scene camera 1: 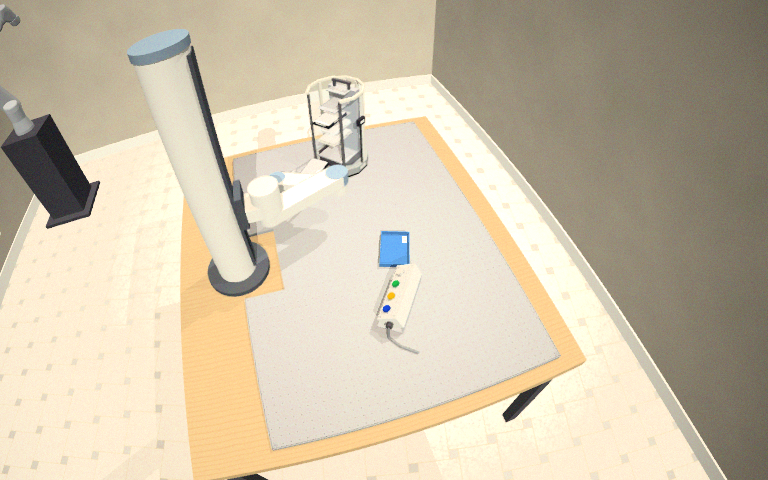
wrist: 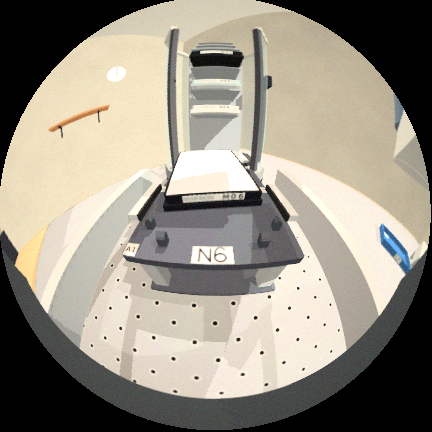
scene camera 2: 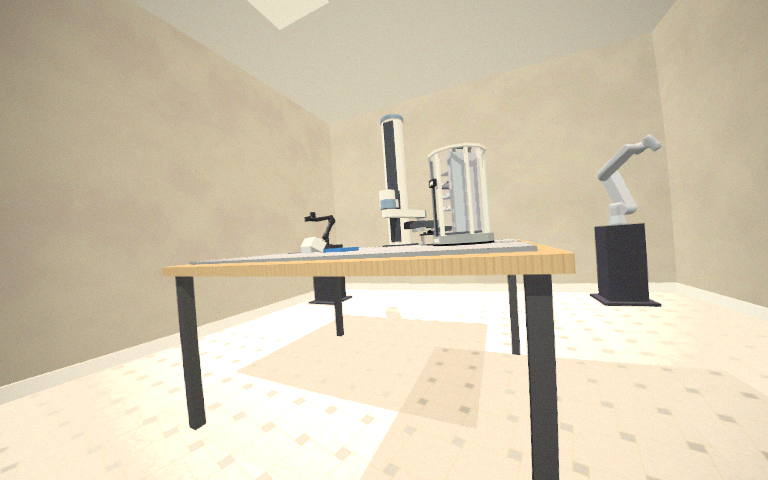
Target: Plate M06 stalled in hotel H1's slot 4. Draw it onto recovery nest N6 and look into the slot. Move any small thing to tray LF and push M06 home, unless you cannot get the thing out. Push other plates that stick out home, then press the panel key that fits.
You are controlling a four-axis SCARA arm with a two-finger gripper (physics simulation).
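Places are measured from the arm's base along level axes (x ahead, y left, z up), in centimetres.
Where they show: gripper, fingertip midpoint: (wrist: 213, 175); arm's base, origin of the base link: (scene camera 1: 239, 269).
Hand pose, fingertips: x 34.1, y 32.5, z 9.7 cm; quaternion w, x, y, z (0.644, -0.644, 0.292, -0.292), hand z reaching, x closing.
Each offset is from my fingertips to the top centre of the thing.
Plate M06 @[dx +3.3, dy +3.8, dz +0.3 cm] (wrist: 211, 173) (scene camera 1: 313, 167), white-topped with a dark rim, lies on the grey recovery nest N6 @[dx +1.3, dy +1.1, dz -1.4 cm] (wrist: 241, 238), at the end nearest hotel H1 @[dx +17.9, dy +15.1, dz +32.3 cm] (wrist: 173, 100) (scene camera 1: 354, 168) (scene camera 2: 460, 190). Higher in the hotel a dark plate @[dx +13.9, dy +11.9, dz +19.0 cm] (wrist: 216, 58) juts forward, with two pale plates @[dx +15.9, dy +13.6, dz +13.7 cm] (wrist: 215, 83) @[dx +15.9, dy +13.7, dz +8.4 cm] (wrist: 215, 109) below it. My gripper (scene camera 2: 428, 231) hangs low in front of the nest and faces the plate's label. Its fingers do not show in the wrist view; they stand a little apart with nothing between them. The blue tray LF @[dx +24.1, dy -42.3, dz -6.7 cm] (scene camera 1: 394, 249) (wrist: 393, 241) lies mid-table. I see no small loose thing.
The white key panel @[dx +18.5, dy -64.2, dz +0.0 cm] (scene camera 1: 396, 297) (scene camera 2: 312, 245) lies beside the tray, with a green key @[dx +18.1, dy -60.9, dz -0.9 cm] (scene camera 1: 394, 283), a yellow key @[dx +15.2, dy -65.0, dz -0.9 cm] (scene camera 1: 391, 295) and a blue key @[dx +12.3, dy -69.1, dz -0.9 cm] (scene camera 1: 386, 309), and a cable at its near end. The arm's column (scene camera 1: 196, 157) stands at the left.
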